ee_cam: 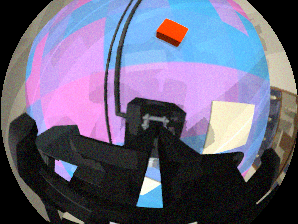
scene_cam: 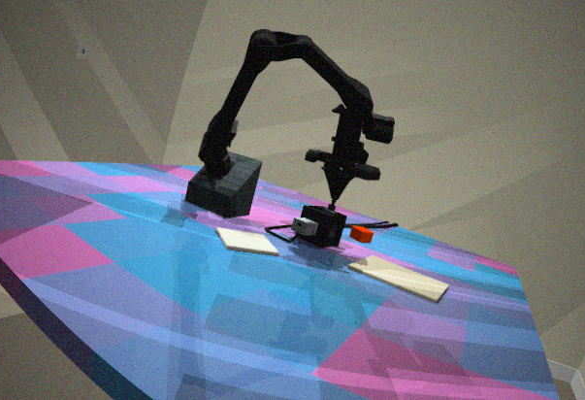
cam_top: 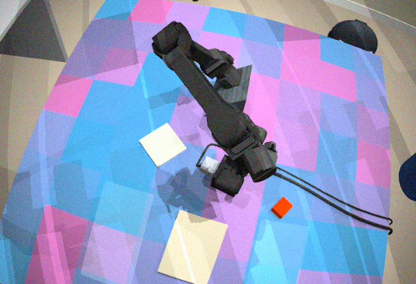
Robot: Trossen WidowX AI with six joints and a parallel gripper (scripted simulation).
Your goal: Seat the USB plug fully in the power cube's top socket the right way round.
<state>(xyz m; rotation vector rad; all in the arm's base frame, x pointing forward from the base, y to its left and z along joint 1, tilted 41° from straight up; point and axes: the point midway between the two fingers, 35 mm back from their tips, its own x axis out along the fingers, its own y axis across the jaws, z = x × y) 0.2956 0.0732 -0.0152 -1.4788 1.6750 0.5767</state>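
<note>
The usb plug is 20 mm below my gripper tip. The rest, counted from my gripper tip: cream board: 220 mm ahead, 80 mm to the right, 100 mm below; orange block: 50 mm ahead, 150 mm to the left, 90 mm below; usb socket: 40 mm below.
</note>
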